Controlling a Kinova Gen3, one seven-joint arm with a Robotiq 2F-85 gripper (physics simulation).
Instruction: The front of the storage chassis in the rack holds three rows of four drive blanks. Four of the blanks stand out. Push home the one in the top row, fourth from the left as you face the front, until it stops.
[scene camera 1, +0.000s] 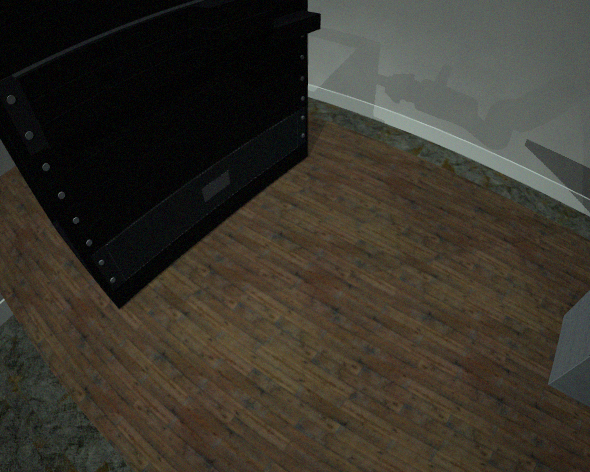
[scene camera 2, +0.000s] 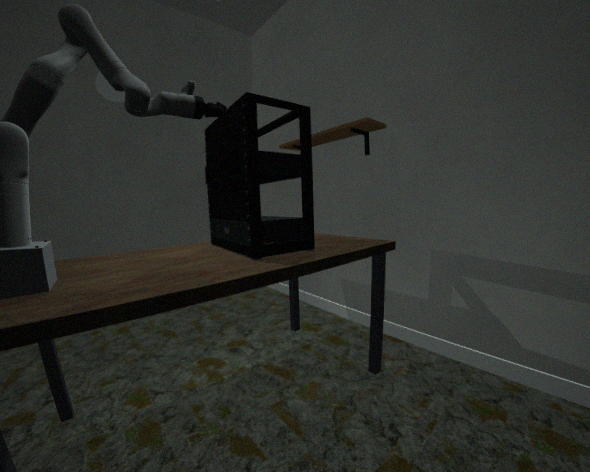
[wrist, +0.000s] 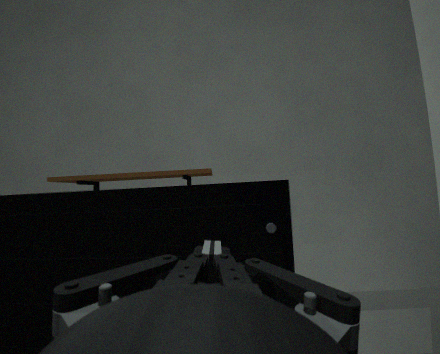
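Seen in the pictures: gripper, fingertip midpoint: (scene camera 2: 234, 113) (wrist: 212, 252); arm's base, link origin: (scene camera 2: 12, 245).
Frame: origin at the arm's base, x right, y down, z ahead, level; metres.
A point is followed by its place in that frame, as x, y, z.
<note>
The black rack (scene camera 1: 53, 182) @[-0.254, -0.143, 0.754] (scene camera 2: 254, 175) @[0.228, -0.179, 0.698] (wrist: 150, 220) @[0.096, -0.445, 0.697] stands upright on the table. Its front is almost fully black, so the chassis, the rows of blanks and the top-row fourth blank cannot be made out. A dark block (scene camera 1: 300, 21) @[0.133, -0.216, 0.640] sticks out at the rack's right side in scene camera 1; I cannot tell what it is. My gripper (scene camera 2: 225, 108) @[0.151, -0.418, 0.673] (wrist: 212, 252) @[0.151, -0.418, 0.673] is shut and empty. It is level with the upper part of the rack, at its front. In the wrist view the fingertips overlap the dark front, left of a round screw head (wrist: 271, 228) @[0.206, -0.433, 0.677]; the gap and any contact cannot be judged.
A lower panel (scene camera 1: 165, 215) @[-0.129, 0.017, 0.733] with a grey label crosses the rack's front. The wooden table (scene camera 1: 325, 300) @[-0.076, 0.129, 0.479] (scene camera 2: 150, 275) @[0.133, 0.130, 0.341] carries the rack and the arm's base block (scene camera 2: 25, 270) @[0.085, 0.063, 0.032] (scene camera 1: 575, 345) @[-0.013, 0.065, 0.086]. A wooden wall shelf (scene camera 2: 345, 129) (wrist: 150, 175) is behind the rack.
</note>
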